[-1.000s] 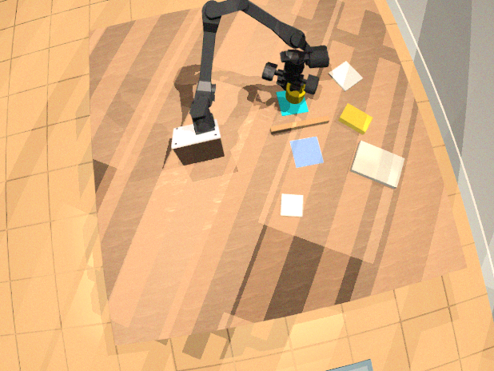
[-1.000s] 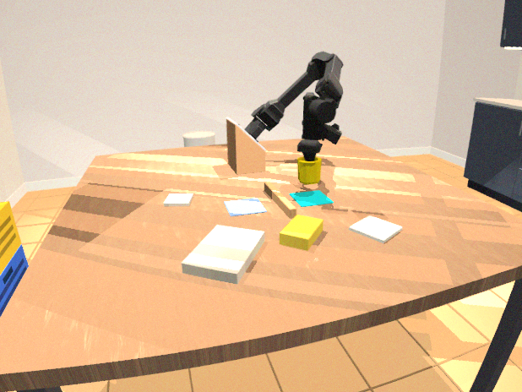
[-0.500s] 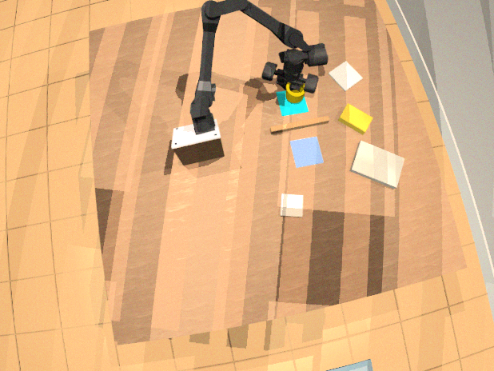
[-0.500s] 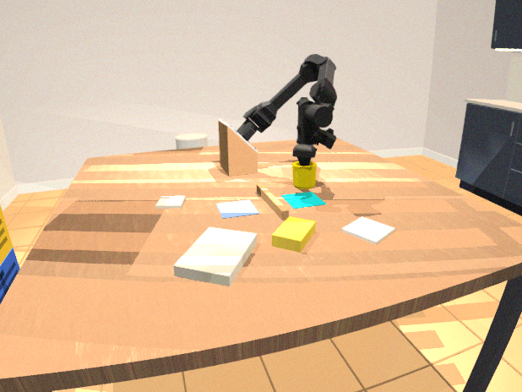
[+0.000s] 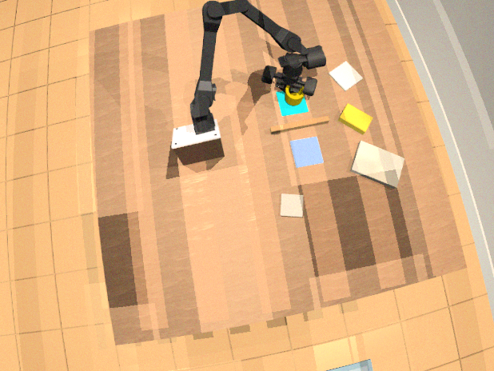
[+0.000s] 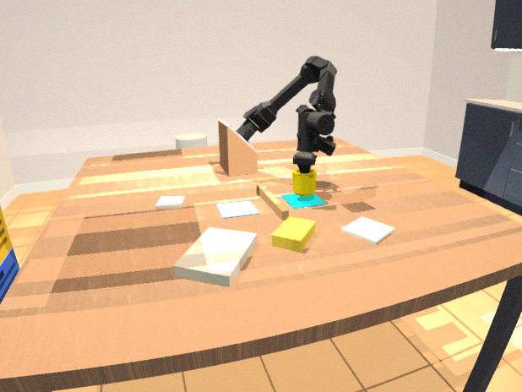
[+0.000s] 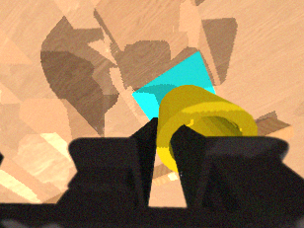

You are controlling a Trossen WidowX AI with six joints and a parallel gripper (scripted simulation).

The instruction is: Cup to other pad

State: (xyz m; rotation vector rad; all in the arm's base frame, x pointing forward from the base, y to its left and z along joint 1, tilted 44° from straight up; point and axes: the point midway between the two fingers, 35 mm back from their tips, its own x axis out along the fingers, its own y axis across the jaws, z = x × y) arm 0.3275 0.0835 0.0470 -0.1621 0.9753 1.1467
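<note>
Now: gripper tip 6 cm above the cyan pad, 2 cm to the left of it and 2 cm short of it. Round my gripper tip: light blue pad 22 cm to the right, 6 cm below, 1 cm ahead; then yellow cup 2 cm to the right, 2 cm ahead; then wooden bar 12 cm to the right, 5 cm below, 1 cm ahead.
</note>
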